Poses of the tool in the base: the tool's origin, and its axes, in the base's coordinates. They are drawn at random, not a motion.
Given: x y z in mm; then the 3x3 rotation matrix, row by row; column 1 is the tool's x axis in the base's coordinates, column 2 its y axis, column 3 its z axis. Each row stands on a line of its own.
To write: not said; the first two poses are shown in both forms.
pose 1, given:
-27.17 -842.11 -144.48
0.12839 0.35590 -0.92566
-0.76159 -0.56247 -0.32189
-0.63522 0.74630 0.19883
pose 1, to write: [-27.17 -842.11 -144.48 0.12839 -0.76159 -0.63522 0.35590 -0.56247 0.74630]
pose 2, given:
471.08 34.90 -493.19
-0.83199 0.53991 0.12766
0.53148 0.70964 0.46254
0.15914 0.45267 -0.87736
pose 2, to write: [471.08 34.90 -493.19 -0.83199 0.53148 0.15914 0.53991 0.70964 0.45267]
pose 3, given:
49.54 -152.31 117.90
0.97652 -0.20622 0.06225
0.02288 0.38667 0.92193
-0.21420 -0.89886 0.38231
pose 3, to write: [49.54 -152.31 117.90 0.97652 0.02288 -0.21420 -0.20622 0.38667 -0.89886]
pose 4, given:
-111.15 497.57 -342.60
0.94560 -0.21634 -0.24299
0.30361 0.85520 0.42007
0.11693 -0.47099 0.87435
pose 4, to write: [-111.15 497.57 -342.60 0.94560 0.30361 0.11693 -0.21634 0.85520 -0.47099]
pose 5, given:
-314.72 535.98 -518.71
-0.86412 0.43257 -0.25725
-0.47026 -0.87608 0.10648
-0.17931 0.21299 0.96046
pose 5, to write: [-314.72 535.98 -518.71 -0.86412 -0.47026 -0.17931 0.43257 -0.87608 0.21299]
